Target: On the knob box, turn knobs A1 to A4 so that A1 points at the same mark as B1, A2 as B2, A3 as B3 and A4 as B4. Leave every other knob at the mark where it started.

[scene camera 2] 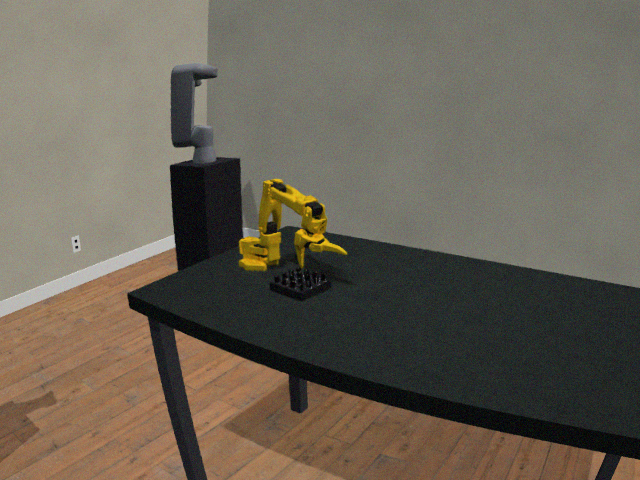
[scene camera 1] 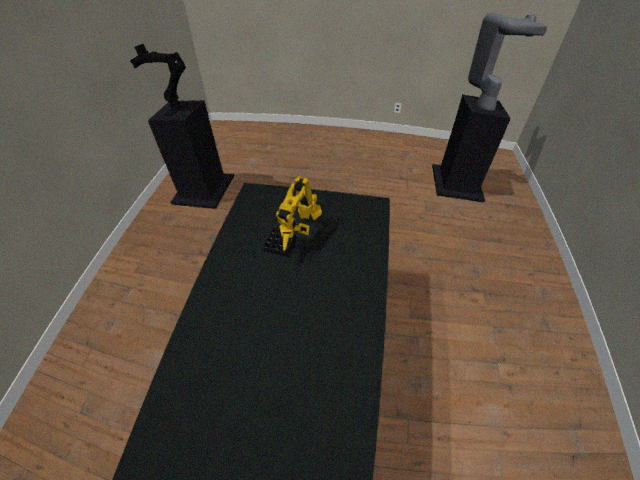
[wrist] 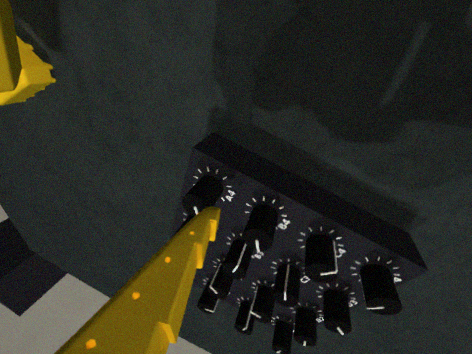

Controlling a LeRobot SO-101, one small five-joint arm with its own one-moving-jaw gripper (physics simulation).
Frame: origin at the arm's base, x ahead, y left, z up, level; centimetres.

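Seen in the pictures: hand, tool point: [scene camera 2: 302,266] [scene camera 1: 291,234] [wrist: 218,220]; arm's base, link origin: [scene camera 2: 264,265] [scene camera 1: 309,215] [wrist: 10,12].
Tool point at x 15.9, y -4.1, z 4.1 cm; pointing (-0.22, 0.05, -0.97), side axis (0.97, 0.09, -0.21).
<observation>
Offsets run from my tool point to a thing's middle. Level surfaces: height alone.
The black knob box @[dx +2.3, dy -4.7, dz -2.2 cm] [scene camera 1: 269,250] [scene camera 2: 286,291] [wrist: 300,186] lies on the table by the arm. My gripper [scene camera 1: 285,245] [scene camera 2: 323,259] [wrist: 132,144] is open, its moving jaw swung wide. In the wrist view the fixed jaw's tip overlaps the lower edge of knob A4 @[dx -1.1, dy -0.2, dz -1.1 cm] [wrist: 206,188]; contact cannot be told. A3 @[dx -1.4, dy -2.8, dz -1.0 cm] [wrist: 189,218] is mostly hidden behind that jaw, and A1 and A2 are hidden. B4 @[dx +1.6, dy -0.5, dz -1.0 cm] [wrist: 262,222], B3 @[dx +1.2, dy -3.2, dz -1.0 cm] [wrist: 238,260], B2 @[dx +0.8, dy -5.8, dz -1.0 cm] [wrist: 223,281] and B1 @[dx +0.5, dy -8.5, dz -1.0 cm] [wrist: 207,300] stand right of the jaw. White lines show on A4 and all four B knobs.
The C knobs, such as C4 @[dx +4.2, dy -0.9, dz -1.0 cm] [wrist: 319,250], and the D knobs, such as D4 @[dx +6.8, dy -1.2, dz -1.0 cm] [wrist: 379,287], stand farther right on the box. The dark table @[dz -4.1 cm] [scene camera 1: 279,351] [scene camera 2: 413,330] stretches away from the arm. Two other arms stand on black pedestals [scene camera 1: 187,149] [scene camera 1: 473,144] beyond the table.
</observation>
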